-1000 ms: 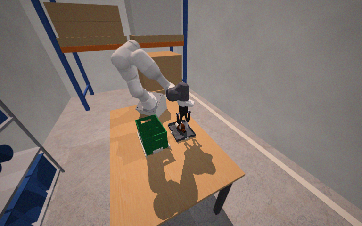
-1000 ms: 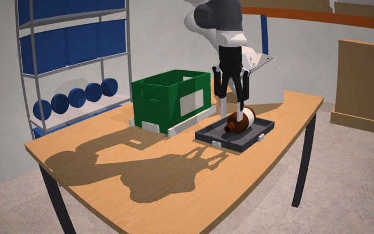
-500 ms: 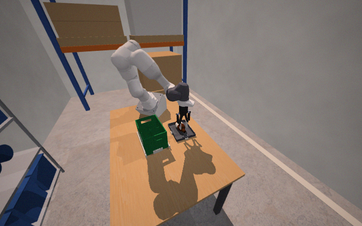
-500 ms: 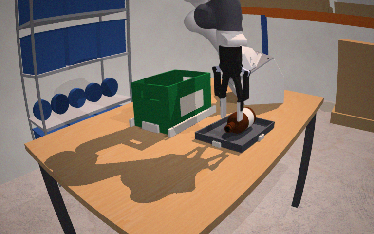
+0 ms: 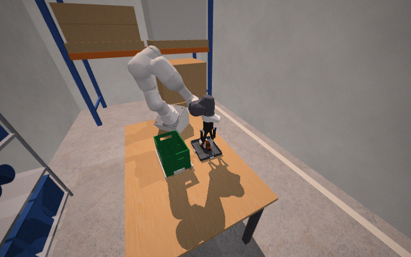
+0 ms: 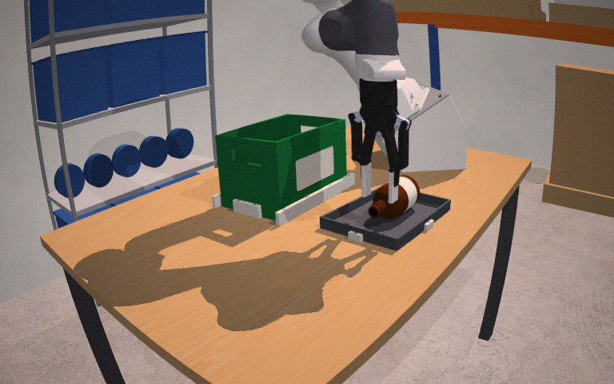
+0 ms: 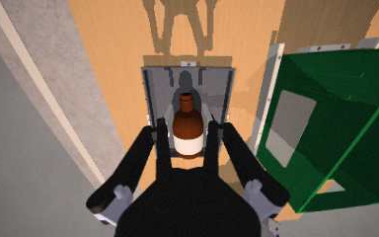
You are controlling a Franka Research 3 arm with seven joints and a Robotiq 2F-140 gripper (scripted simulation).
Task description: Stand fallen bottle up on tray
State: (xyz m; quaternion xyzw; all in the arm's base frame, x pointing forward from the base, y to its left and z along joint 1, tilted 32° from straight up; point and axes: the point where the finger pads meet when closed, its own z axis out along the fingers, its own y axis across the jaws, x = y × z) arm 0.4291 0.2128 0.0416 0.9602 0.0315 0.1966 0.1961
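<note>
Right now my hand is 50 mm past the brown bottle and 50 mm above it. The rest, counted from my hand: dark tray 80 mm below, 50 mm behind; then green crate 290 mm to the right, 40 mm behind, 10 mm below.
</note>
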